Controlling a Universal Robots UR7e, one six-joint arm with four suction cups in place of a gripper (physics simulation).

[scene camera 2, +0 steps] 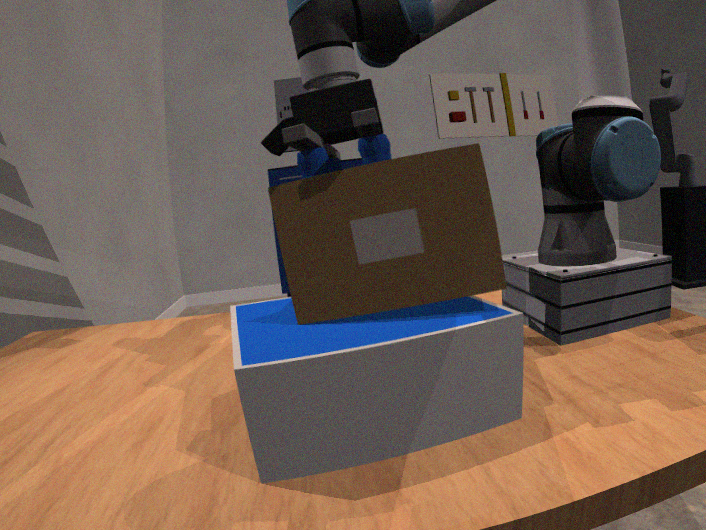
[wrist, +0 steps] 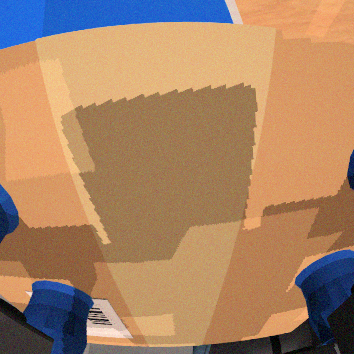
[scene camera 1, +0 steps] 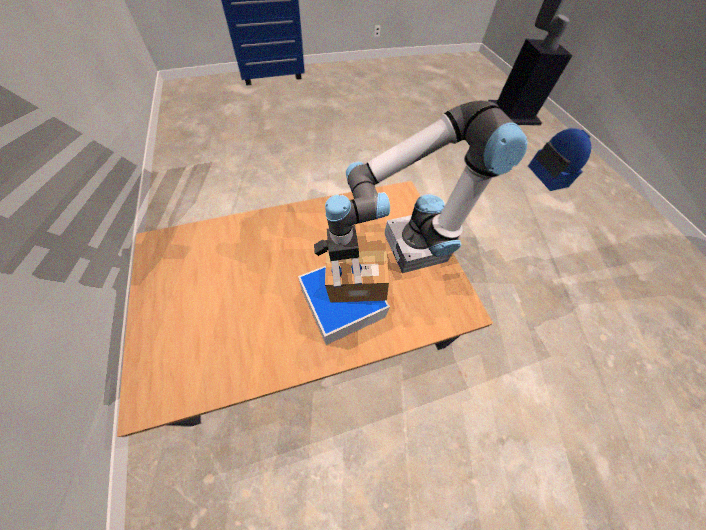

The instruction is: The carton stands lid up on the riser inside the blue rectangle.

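Note:
The brown carton hangs under my suction gripper with its taped, labelled top face up. Its blue cups sit on that top face, toward one end, so the gripper is shut on the carton. The carton is over the back right part of the riser, low above the riser's blue rectangle, and looks turned relative to its edges. A shadow lies under it in scene camera 2. Whether its bottom touches the riser I cannot tell.
The wooden table carries the riser. My arm's grey base stands close to the right of the riser and carton. A blue cabinet stands on the floor behind the table.

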